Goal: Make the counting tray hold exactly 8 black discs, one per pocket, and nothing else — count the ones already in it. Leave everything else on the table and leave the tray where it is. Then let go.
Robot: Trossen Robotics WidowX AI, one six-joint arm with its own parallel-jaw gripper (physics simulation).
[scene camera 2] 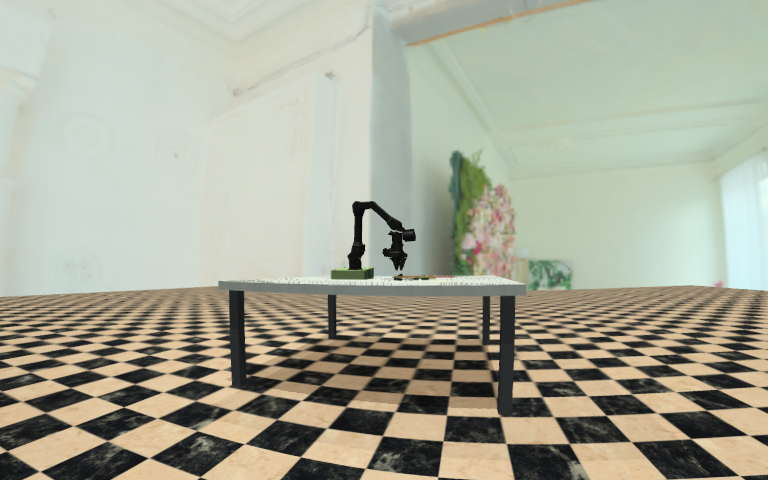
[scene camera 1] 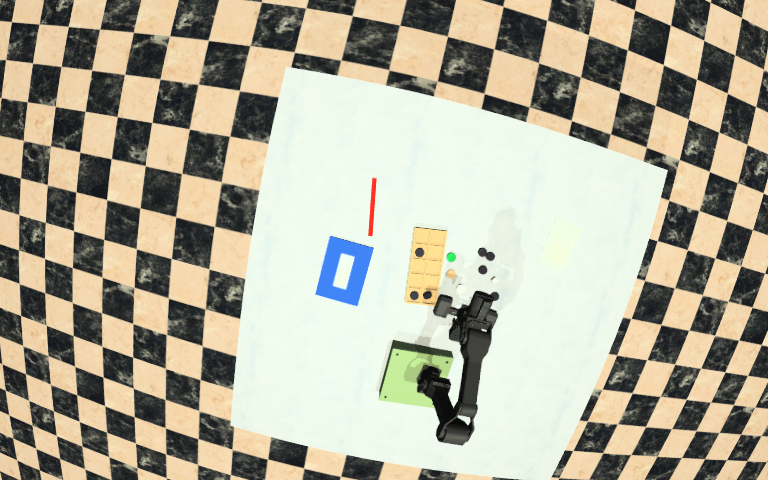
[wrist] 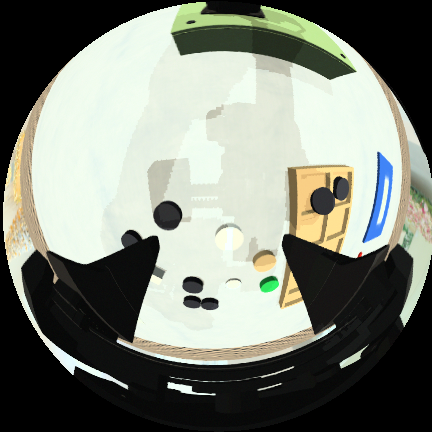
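Observation:
The tan counting tray [scene camera 1: 431,266] [wrist: 293,200] has two columns of pockets. Three black discs sit in it: two side by side at the end near the base, at left [scene camera 1: 414,294] [wrist: 341,188] and right [scene camera 1: 427,294] [wrist: 322,201], and one [scene camera 1: 419,252] farther up the left column. Several loose black discs lie right of the tray in scene camera 1, including a close pair [scene camera 1: 481,251] [scene camera 1: 489,255] and two single ones [scene camera 1: 482,269] [scene camera 1: 495,296]; the arm hides another, which the wrist view shows [wrist: 167,215]. My gripper [scene camera 1: 461,308] [scene camera 2: 399,268] [wrist: 221,241] is open and empty above the table.
A green disc [scene camera 1: 450,256] [wrist: 269,284], tan disc [scene camera 1: 450,273] [wrist: 264,260] and cream disc [scene camera 1: 461,289] [wrist: 229,238] lie beside the tray. A blue frame [scene camera 1: 324,275], a red bar [scene camera 1: 372,207] and a pale yellow sheet [scene camera 1: 560,244] lie farther out.

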